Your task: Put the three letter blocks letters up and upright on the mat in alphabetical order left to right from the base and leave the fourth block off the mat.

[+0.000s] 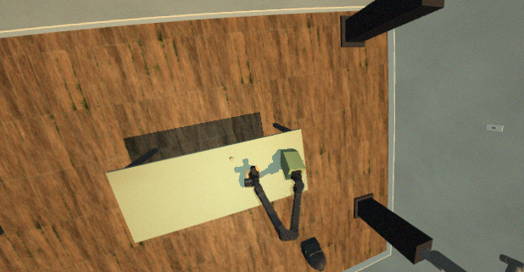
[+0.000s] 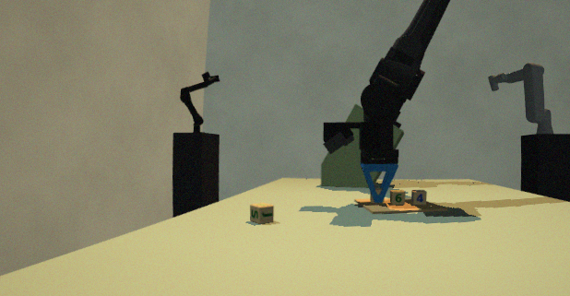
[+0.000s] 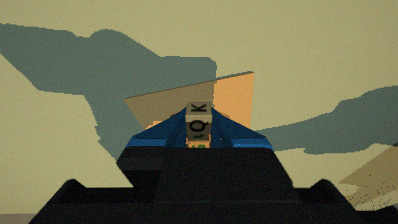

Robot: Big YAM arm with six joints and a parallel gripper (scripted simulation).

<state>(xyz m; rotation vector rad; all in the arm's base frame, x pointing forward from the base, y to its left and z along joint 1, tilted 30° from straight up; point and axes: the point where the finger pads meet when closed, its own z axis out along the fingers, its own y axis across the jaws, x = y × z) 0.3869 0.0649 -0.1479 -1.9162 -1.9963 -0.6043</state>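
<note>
The orange mat lies 40 mm to the left of my hand and 10 mm below it. Also, from my hand: block 80 mm to the left.
</note>
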